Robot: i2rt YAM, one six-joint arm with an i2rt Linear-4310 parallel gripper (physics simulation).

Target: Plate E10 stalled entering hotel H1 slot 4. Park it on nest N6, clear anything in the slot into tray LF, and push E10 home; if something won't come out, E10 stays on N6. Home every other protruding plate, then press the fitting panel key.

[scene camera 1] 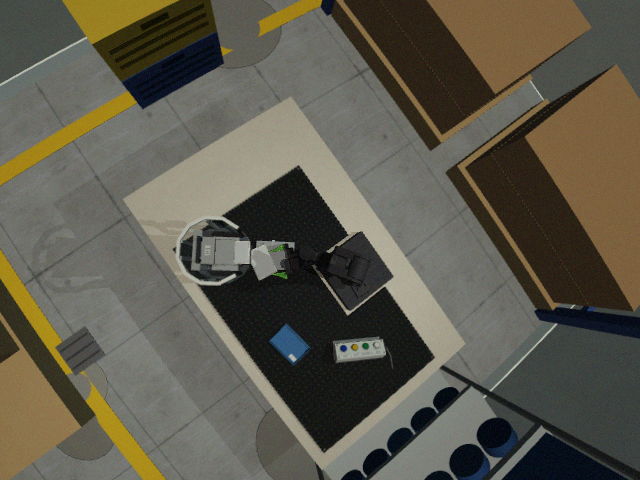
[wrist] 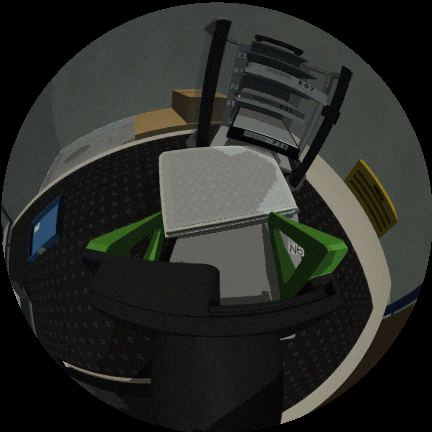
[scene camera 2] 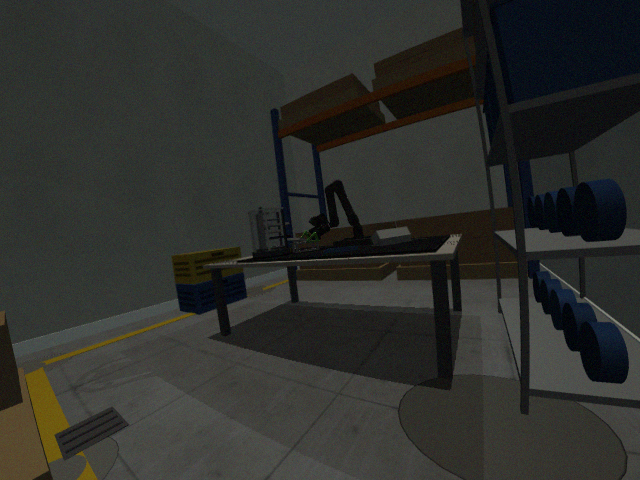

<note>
In view: a plate rack (wrist: 220,77) and a blue box (wrist: 31,256).
</note>
